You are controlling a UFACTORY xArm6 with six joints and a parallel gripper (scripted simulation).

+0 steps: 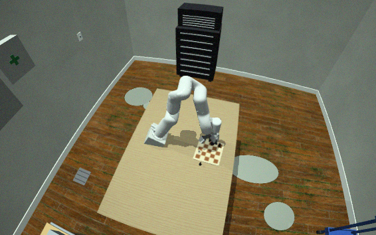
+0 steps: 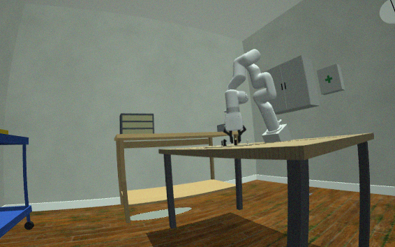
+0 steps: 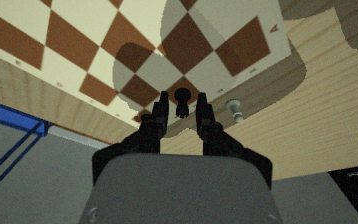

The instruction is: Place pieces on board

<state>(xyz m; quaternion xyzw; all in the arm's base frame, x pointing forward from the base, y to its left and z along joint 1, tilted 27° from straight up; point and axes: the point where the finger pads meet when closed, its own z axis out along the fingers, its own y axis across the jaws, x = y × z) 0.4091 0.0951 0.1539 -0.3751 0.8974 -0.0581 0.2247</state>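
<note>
The black chess piece lies 2 cm below my hand. From my hand the other things lie so: chessboard 8 cm to the right, 4 cm below; then white pawn 6 cm to the left, 4 cm behind, 2 cm below.
</note>
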